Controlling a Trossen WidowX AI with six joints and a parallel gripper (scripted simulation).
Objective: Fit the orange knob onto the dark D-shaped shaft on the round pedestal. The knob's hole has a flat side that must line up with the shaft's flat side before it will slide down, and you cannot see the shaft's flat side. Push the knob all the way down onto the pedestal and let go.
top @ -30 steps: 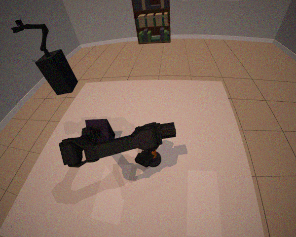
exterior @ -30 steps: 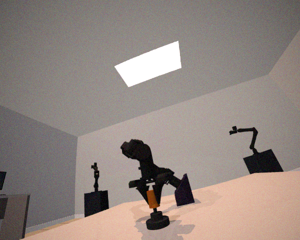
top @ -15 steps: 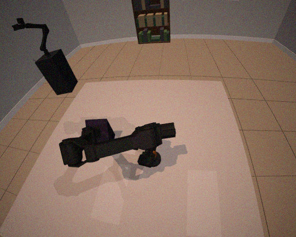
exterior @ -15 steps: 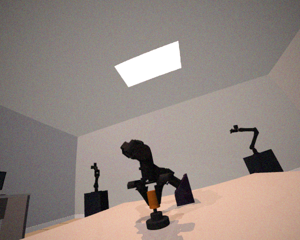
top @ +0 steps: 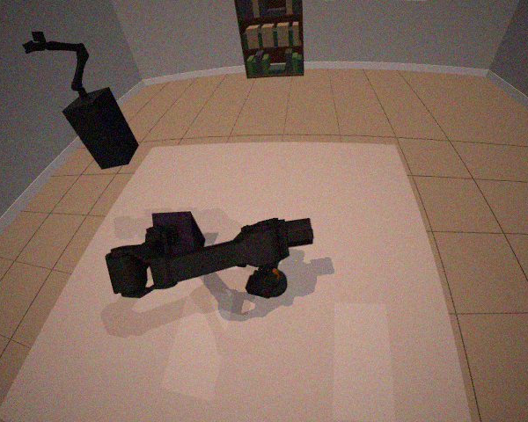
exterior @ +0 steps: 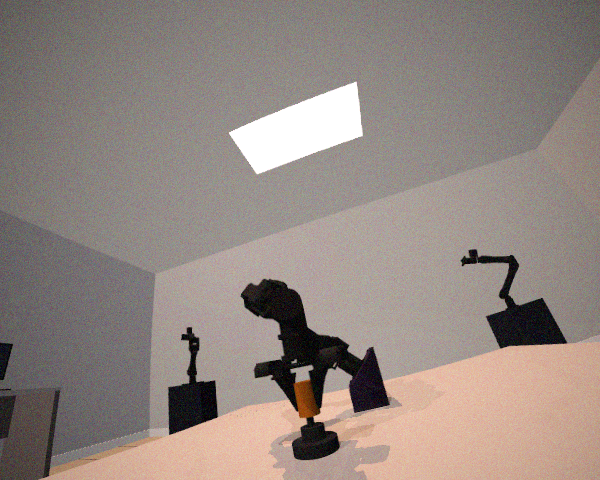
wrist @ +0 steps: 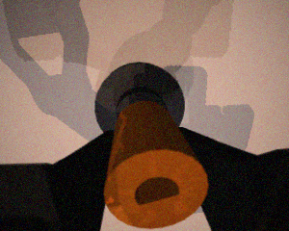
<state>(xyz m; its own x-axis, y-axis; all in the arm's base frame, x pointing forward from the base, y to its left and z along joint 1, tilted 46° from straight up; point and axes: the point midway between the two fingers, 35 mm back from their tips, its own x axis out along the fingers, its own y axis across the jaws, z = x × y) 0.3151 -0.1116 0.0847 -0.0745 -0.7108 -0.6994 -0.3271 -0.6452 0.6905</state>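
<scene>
My gripper tip is now 20 mm below the orange knob. The rest, counted from my gripper tip: round pedestal 40 mm below.
</scene>
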